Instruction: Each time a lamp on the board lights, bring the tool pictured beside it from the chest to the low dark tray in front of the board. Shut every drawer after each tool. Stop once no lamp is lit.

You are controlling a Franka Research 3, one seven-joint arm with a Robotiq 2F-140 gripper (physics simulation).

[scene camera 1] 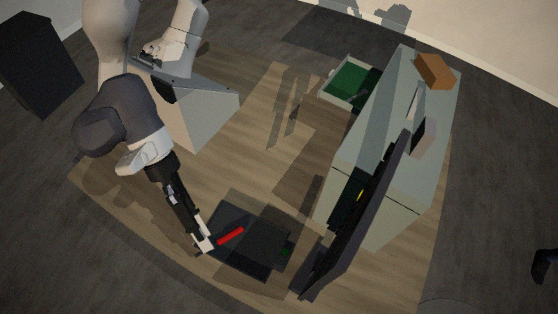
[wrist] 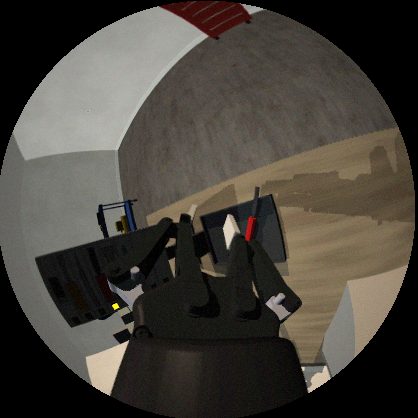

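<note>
My gripper (scene camera 1: 203, 240) (wrist: 209, 216) is partly open, with nothing between its fingers, above the near left edge of the low dark tray (scene camera 1: 242, 264) (wrist: 272, 235). A tool with a red handle (scene camera 1: 230, 235) (wrist: 251, 229) lies in the tray, beside the fingers; its dark shaft reaches over the rim. The board (scene camera 1: 345, 240) stands beyond the tray. In the wrist view a yellow lamp (wrist: 116, 306) is lit on it, near a dark red tool picture. The pale chest (scene camera 1: 425, 175) has one green-lined drawer (scene camera 1: 345, 80) open, with a grey tool (scene camera 1: 357, 95) inside.
An orange-brown block (scene camera 1: 435, 71) and a pinkish box (scene camera 1: 425, 142) stand on the chest. A small green thing (scene camera 1: 286, 251) shows by the tray's right side. A yellow mark (scene camera 1: 360, 195) shows between board and chest. A dark cabinet (scene camera 1: 37, 60) stands far left.
</note>
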